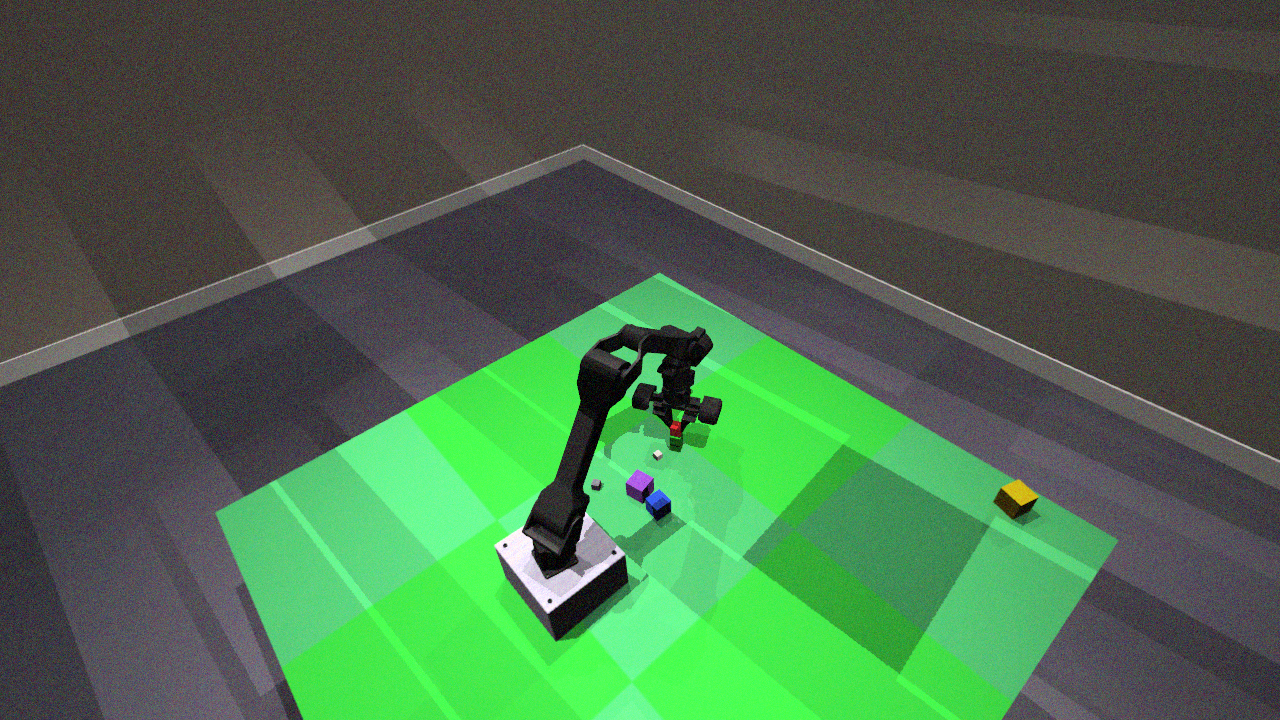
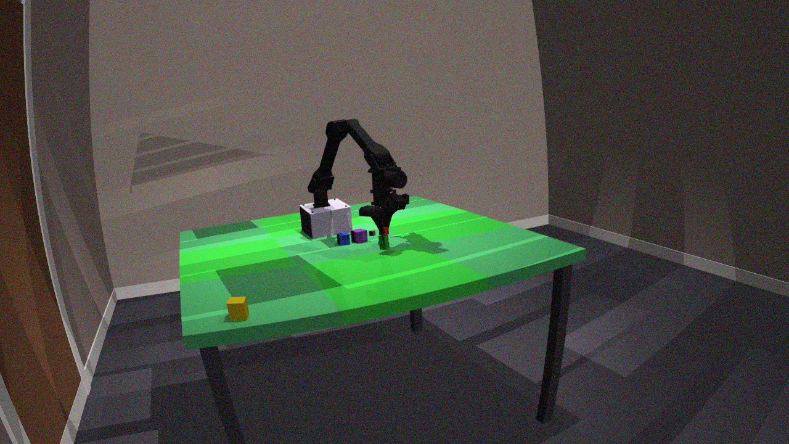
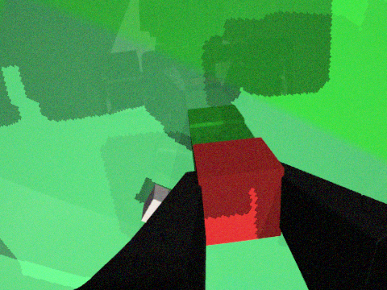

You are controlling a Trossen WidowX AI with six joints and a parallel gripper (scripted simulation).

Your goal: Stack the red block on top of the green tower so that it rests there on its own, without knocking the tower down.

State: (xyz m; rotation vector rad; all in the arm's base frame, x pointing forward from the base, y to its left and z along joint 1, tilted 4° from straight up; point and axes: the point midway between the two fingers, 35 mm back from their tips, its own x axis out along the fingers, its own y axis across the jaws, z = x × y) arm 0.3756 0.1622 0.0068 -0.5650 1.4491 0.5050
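My gripper tip is right at the red block. The rest, counted from my gripper tip: purple cube: 140 mm behind, 60 mm to the right, 40 mm below; then blue cube: 130 mm behind, 120 mm to the right, 40 mm below; then white cube: 50 mm below, 50 mm behind.
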